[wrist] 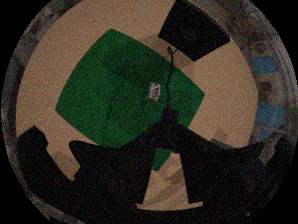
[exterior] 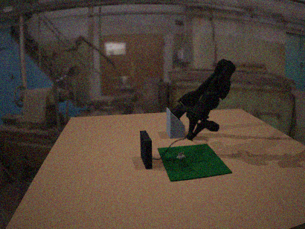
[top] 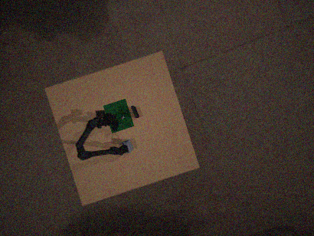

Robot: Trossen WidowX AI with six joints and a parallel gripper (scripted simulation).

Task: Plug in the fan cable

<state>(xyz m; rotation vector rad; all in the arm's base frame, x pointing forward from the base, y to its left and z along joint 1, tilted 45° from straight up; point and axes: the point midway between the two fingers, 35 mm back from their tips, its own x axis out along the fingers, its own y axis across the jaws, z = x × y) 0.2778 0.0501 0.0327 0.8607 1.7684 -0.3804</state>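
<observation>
Right now the green board is 60 mm ahead of my gripper tip and 110 mm below it. From my gripper tip the other things lie so: black fan: 60 mm ahead, 180 mm to the right, 30 mm below; white fan header: 30 mm ahead, 40 mm to the right, 90 mm below; dark plug: 10 mm behind, 10 mm below.
</observation>
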